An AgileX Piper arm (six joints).
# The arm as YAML. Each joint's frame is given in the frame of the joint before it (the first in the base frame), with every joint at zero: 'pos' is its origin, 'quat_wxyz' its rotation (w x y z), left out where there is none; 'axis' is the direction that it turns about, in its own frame. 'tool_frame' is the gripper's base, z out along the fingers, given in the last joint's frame.
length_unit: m
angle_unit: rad
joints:
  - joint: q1
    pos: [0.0, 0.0, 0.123]
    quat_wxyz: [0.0, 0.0, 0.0, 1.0]
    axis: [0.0, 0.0, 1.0]
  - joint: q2
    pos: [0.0, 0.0, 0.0]
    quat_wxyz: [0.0, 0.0, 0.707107, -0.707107]
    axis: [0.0, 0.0, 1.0]
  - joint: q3
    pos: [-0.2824, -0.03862, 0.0]
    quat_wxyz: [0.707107, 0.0, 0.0, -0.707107]
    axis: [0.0, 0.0, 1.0]
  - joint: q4
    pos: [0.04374, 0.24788, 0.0]
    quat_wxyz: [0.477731, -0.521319, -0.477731, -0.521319]
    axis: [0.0, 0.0, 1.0]
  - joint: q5
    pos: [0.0, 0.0, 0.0]
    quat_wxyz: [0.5, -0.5, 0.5, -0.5]
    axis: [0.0, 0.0, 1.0]
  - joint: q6
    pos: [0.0, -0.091, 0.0]
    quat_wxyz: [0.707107, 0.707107, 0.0, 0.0]
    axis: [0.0, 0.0, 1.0]
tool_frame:
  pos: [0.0, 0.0, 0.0]
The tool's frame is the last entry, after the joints.
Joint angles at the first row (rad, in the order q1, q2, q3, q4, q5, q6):
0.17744, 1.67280, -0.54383, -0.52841, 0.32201, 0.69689
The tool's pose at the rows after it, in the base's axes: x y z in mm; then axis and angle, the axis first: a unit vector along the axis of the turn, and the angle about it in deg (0 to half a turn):
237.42 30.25 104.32 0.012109 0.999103 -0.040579 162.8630
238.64 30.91 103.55 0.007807 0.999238 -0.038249 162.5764
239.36 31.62 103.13 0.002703 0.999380 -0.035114 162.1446
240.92 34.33 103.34 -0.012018 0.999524 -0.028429 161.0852
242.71 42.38 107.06 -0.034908 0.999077 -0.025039 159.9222
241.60 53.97 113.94 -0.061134 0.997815 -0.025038 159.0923
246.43 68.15 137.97 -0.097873 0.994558 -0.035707 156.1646
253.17 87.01 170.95 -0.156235 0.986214 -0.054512 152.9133
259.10 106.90 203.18 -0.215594 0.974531 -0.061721 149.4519
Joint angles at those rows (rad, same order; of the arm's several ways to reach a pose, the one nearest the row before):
0.17745, 1.69034, -0.54455, -0.52967, 0.26709, 0.69687
0.17743, 1.69567, -0.54647, -0.53159, 0.25634, 0.69163
0.17745, 1.69800, -0.54585, -0.53346, 0.24287, 0.68509
0.18249, 1.69914, -0.54586, -0.53340, 0.21699, 0.66396
0.21297, 1.69054, -0.55487, -0.53614, 0.21415, 0.65062
0.26359, 1.66713, -0.56404, -0.53118, 0.23741, 0.63895
0.32600, 1.60417, -0.61571, -0.52922, 0.31790, 0.60533
0.40258, 1.54302, -0.70545, -0.52459, 0.43330, 0.52445
0.46828, 1.50397, -0.80301, -0.50196, 0.51470, 0.41760

